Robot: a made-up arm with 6 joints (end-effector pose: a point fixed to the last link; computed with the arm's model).
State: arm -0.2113 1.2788 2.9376 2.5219 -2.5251 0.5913
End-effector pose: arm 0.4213 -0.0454 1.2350 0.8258 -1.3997 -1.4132
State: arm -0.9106 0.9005 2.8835 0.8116 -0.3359 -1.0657
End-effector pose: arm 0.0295 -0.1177 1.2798 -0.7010 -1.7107 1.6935
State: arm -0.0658 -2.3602 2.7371 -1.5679 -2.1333 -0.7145
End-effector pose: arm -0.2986 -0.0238 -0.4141 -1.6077 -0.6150 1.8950
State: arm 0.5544 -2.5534 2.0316 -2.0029 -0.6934 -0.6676
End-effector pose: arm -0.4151 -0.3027 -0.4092 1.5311 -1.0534 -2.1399
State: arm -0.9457 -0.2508 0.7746 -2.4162 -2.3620 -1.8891
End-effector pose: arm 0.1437 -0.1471 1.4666 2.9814 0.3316 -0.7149
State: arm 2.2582 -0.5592 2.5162 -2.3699 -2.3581 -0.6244
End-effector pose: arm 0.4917 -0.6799 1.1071 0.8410 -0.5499 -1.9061
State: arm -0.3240 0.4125 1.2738 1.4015 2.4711 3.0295
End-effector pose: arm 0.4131 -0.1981 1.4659 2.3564 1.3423 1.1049
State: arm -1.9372 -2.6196 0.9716 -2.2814 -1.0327 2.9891
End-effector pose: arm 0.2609 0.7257 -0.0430 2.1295 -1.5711 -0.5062
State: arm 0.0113 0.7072 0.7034 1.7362 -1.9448 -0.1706
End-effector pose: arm 0.8627 0.0358 1.0002 0.0917 -0.0237 -0.6197
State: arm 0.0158 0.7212 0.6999 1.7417 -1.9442 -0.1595
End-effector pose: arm 0.8691 0.0403 0.9854 0.0814 0.0027 -0.6175
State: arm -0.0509 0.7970 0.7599 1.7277 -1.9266 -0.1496
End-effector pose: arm 0.9003 -0.0208 0.9495 0.0910 0.0330 -0.6700
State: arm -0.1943 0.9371 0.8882 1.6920 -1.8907 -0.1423
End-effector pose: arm 0.9366 -0.1627 0.8876 0.1279 0.0603 -0.7807
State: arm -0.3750 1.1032 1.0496 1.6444 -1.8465 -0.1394
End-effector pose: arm 0.9357 -0.3509 0.8114 0.1840 0.0695 -0.9185
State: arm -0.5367 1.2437 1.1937 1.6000 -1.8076 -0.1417
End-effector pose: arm 0.8915 -0.5169 0.7459 0.2378 0.0547 -1.0398
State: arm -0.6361 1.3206 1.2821 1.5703 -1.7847 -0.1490
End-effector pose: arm 0.8444 -0.6129 0.7139 0.2707 0.0246 -1.1130
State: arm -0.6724 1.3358 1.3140 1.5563 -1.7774 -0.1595
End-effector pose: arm 0.8221 -0.6453 0.7158 0.2816 -0.0088 -1.1381
